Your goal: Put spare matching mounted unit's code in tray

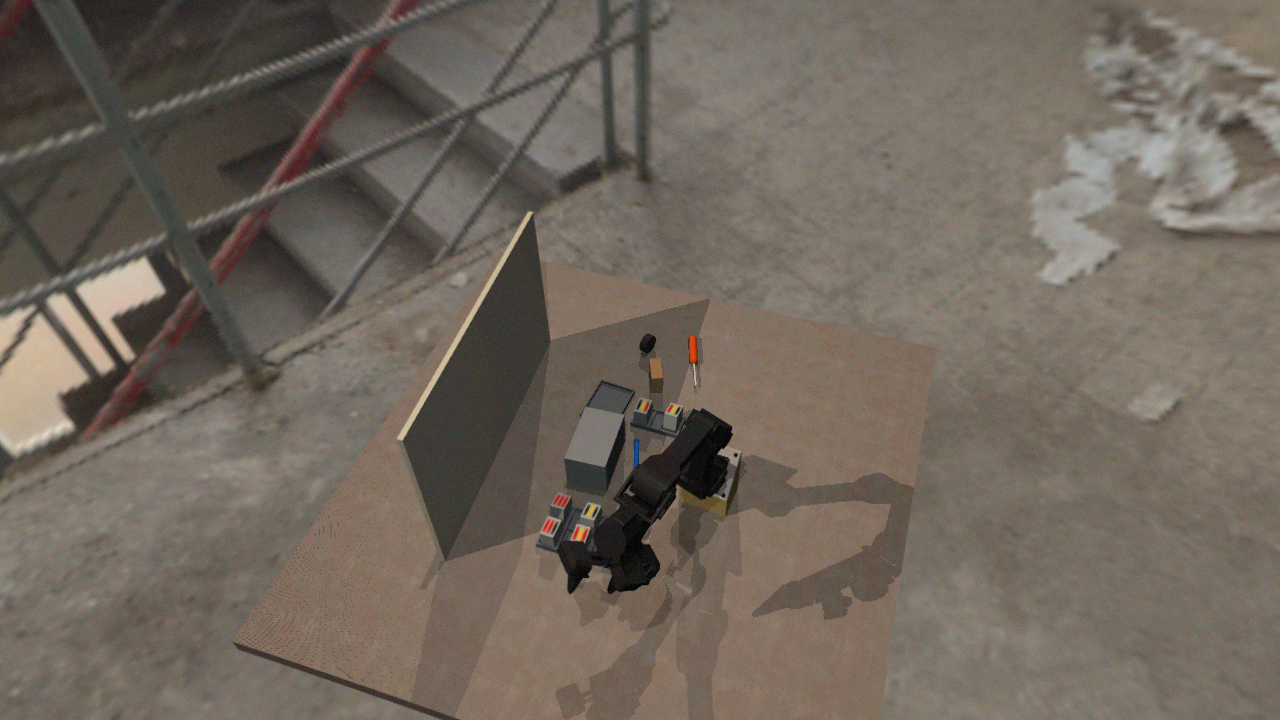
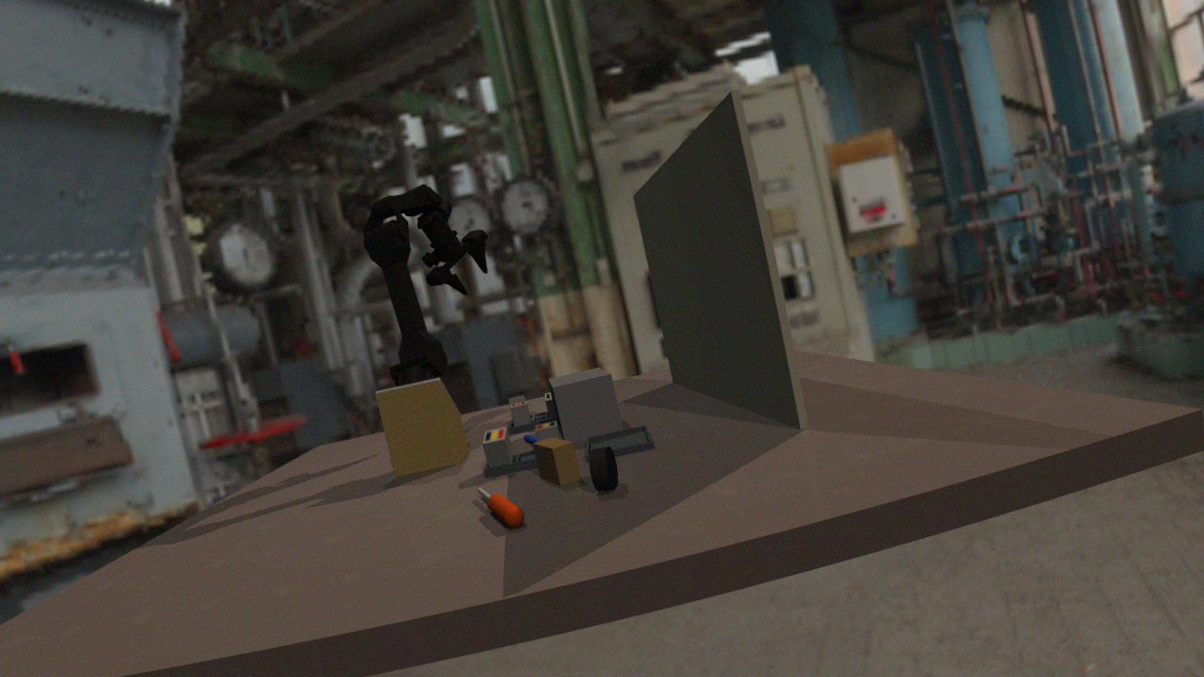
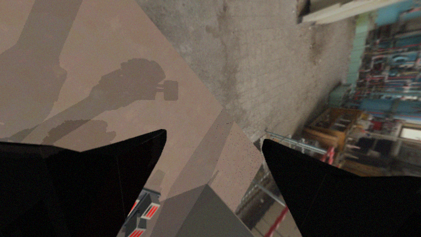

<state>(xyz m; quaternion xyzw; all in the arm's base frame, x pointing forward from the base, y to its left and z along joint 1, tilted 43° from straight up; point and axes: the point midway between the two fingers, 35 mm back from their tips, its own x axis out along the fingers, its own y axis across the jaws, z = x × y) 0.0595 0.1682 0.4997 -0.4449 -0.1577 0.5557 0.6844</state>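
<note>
My gripper tip is 310 mm to the left of the grey spare, 290 mm above it and 80 mm short of it. Round my gripper tip: tall dark panel: 460 mm ahead, 450 mm to the right, 110 mm below; blue pen: 500 mm to the right, 330 mm below, 120 mm ahead; flat grey tray: 650 mm to the right, 330 mm below, 260 mm ahead.
</note>
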